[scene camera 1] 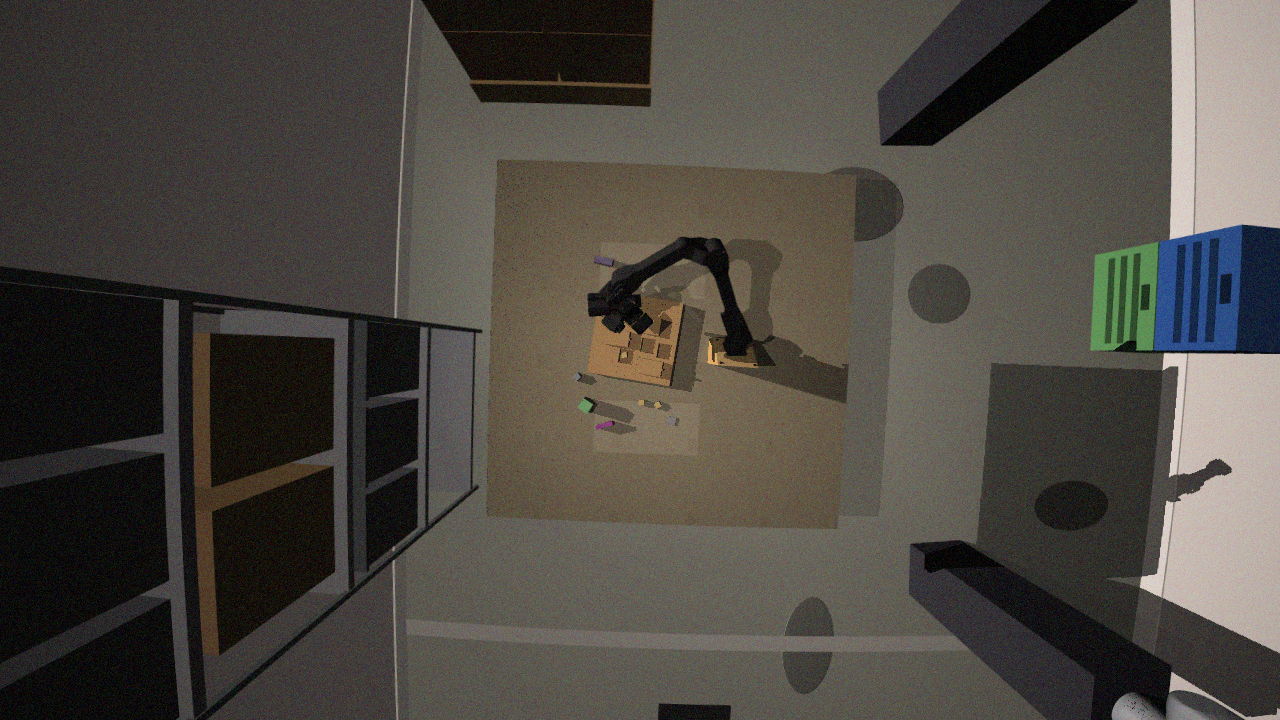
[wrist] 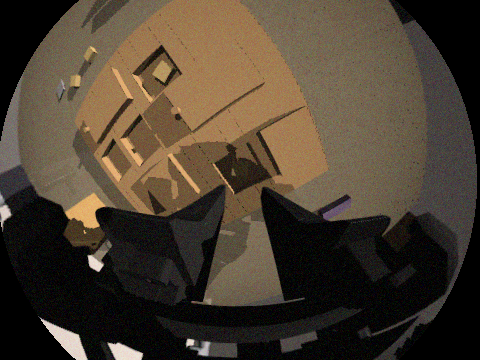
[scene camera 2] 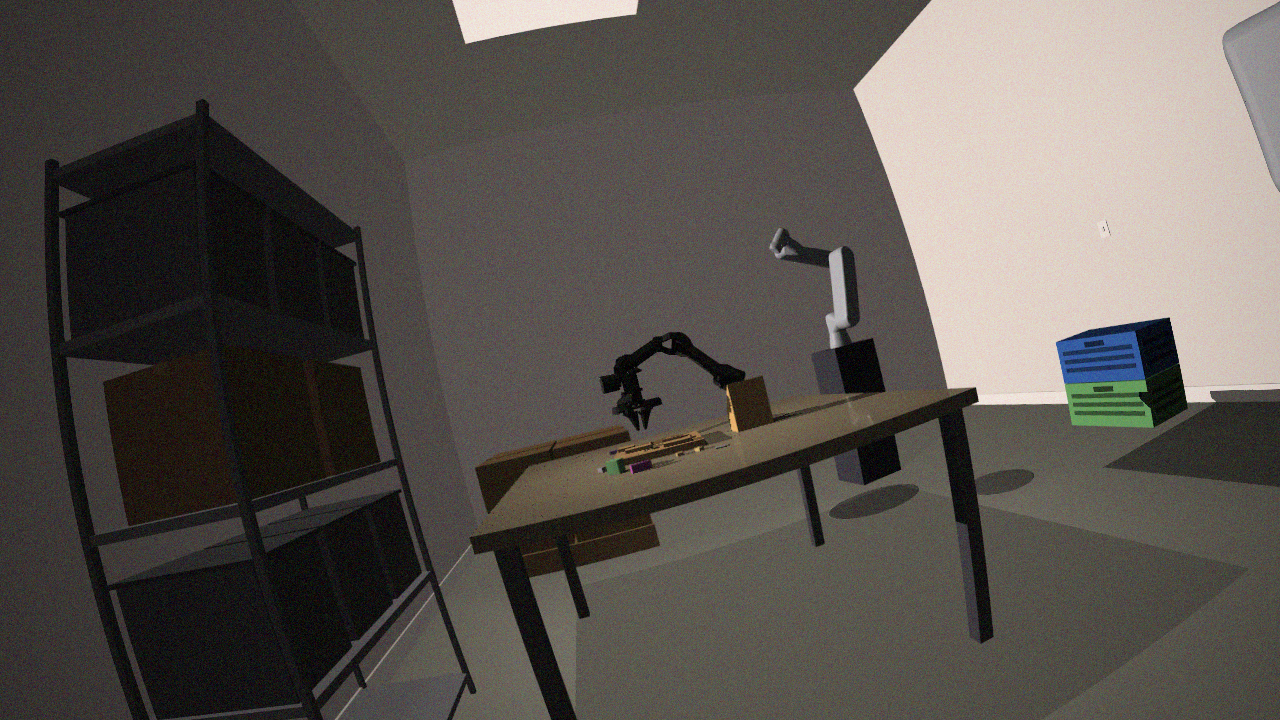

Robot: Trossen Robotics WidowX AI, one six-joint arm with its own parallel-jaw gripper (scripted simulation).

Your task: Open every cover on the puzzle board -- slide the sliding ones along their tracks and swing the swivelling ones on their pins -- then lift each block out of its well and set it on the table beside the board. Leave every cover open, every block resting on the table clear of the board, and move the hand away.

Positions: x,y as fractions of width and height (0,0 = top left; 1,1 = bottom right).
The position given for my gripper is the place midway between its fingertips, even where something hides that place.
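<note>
Scene camera 1 gives me my gripper (scene camera 1: 0.49,0.43). In the wrist view I find a wooden puzzle board (wrist: 0.31,0.37), and there my gripper (wrist: 0.51,0.53) can be seen as well.
</note>
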